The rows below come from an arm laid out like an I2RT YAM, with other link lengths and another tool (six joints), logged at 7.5 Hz.
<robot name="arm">
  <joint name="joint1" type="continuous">
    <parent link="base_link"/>
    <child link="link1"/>
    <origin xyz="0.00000 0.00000 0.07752" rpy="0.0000 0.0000 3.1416"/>
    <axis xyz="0 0 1"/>
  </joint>
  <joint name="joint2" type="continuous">
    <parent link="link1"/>
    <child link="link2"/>
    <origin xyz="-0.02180 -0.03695 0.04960" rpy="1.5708 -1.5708 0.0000"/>
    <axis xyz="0 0 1"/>
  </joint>
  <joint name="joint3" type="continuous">
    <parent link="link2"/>
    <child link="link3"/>
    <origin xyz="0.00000 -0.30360 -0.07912" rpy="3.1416 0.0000 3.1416"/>
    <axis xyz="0 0 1"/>
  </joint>
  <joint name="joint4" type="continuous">
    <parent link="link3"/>
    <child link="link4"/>
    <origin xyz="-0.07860 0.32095 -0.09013" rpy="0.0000 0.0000 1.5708"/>
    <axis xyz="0 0 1"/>
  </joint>
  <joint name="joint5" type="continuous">
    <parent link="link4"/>
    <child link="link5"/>
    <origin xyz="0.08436 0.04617 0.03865" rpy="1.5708 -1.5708 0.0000"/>
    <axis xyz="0 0 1"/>
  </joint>
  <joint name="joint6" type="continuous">
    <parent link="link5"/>
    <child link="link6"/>
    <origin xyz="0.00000 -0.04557 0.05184" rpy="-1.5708 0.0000 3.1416"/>
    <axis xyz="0 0 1"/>
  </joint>
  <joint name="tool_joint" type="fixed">
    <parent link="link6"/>
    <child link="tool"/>
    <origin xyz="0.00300 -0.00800 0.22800" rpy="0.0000 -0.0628 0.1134"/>
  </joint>
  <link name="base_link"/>
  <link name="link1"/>
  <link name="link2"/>
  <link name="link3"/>
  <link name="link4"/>
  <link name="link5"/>
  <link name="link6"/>
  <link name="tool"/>
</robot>
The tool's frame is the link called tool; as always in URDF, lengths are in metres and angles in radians. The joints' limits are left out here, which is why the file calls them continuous.
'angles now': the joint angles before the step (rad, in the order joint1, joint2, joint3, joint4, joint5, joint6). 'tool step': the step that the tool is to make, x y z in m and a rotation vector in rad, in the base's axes. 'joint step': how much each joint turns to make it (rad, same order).
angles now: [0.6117, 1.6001, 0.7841, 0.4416, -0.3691, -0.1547]
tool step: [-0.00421, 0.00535, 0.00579, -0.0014, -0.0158, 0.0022]
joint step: [0.0191, -0.0114, -0.0004, -0.0003, 0.0195, -0.0038]
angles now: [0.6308, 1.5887, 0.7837, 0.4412, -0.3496, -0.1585]
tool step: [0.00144, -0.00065, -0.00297, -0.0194, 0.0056, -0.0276]
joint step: [0.0168, -0.0043, 0.0066, -0.0253, 0.0458, 0.0050]
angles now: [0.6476, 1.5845, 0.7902, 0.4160, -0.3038, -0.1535]
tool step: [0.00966, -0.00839, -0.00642, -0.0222, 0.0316, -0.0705]
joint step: [0.0110, -0.0008, 0.0168, -0.0473, 0.0747, 0.0339]
